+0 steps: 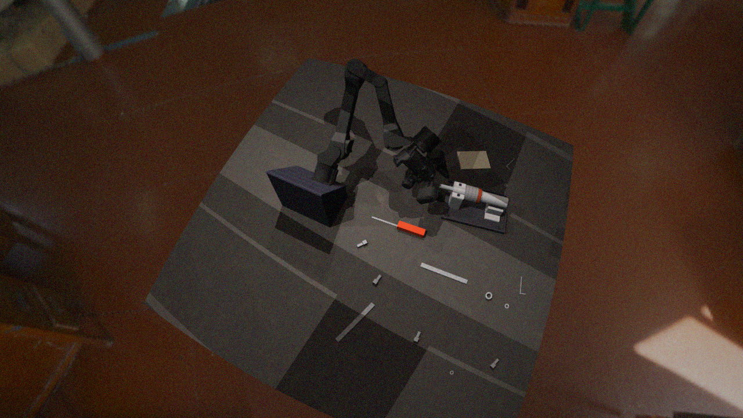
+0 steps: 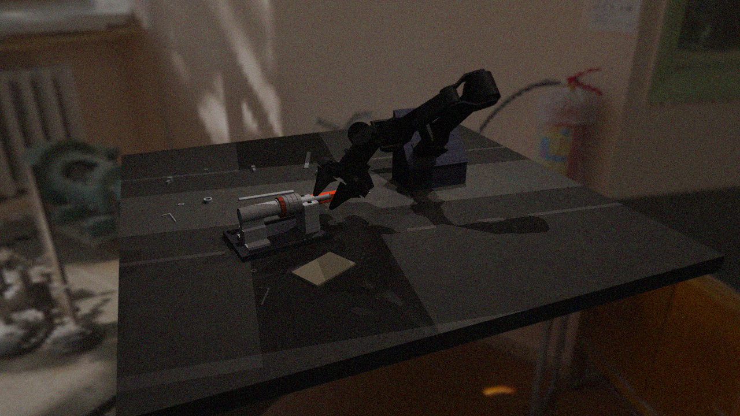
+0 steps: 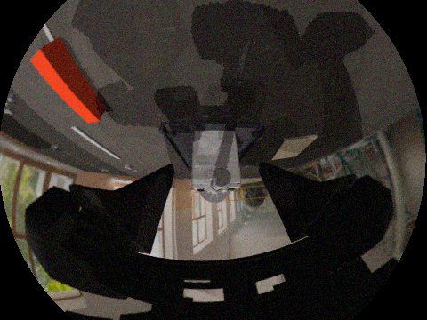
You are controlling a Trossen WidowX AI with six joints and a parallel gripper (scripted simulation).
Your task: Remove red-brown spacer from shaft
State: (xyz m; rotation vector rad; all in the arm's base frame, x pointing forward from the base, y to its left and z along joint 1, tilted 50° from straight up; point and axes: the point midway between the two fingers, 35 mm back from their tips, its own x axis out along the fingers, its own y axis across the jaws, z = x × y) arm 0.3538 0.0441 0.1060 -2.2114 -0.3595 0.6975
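Now: gripper tip 6 cm short of the pale shaft and 1 cm below it. Also, from my gripper tip: beige card (8 cm ahead, 20 cm to the left, 6 cm below); red-brown spacer (11 cm ahead, 1 cm above).
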